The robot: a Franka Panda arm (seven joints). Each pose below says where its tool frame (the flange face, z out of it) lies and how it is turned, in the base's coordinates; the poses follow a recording.
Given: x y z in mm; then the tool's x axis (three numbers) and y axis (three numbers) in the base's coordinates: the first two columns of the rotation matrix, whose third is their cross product.
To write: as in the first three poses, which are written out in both.
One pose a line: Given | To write
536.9 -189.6 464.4 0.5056 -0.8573 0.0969 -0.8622 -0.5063 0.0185 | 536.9 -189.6 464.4; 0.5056 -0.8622 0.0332; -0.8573 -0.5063 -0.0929; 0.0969 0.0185 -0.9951
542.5 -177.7 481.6 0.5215 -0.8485 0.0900 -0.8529 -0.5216 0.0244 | 542.5 -177.7 481.6; 0.5215 -0.8529 0.0262; -0.8485 -0.5216 -0.0895; 0.0900 0.0244 -0.9957
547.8 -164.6 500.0 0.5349 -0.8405 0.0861 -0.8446 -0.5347 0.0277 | 547.8 -164.6 500.0; 0.5349 -0.8446 0.0228; -0.8405 -0.5347 -0.0875; 0.0861 0.0277 -0.9959
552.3 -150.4 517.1 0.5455 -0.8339 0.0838 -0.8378 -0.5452 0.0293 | 552.3 -150.4 517.1; 0.5455 -0.8378 0.0213; -0.8339 -0.5452 -0.0862; 0.0838 0.0293 -0.9960
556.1 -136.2 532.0 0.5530 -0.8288 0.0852 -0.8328 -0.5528 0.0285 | 556.1 -136.2 532.0; 0.5530 -0.8328 0.0235; -0.8288 -0.5528 -0.0867; 0.0852 0.0285 -0.9959
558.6 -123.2 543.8 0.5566 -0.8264 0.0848 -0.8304 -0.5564 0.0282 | 558.6 -123.2 543.8; 0.5566 -0.8304 0.0239; -0.8264 -0.5564 -0.0861; 0.0848 0.0282 -0.9959
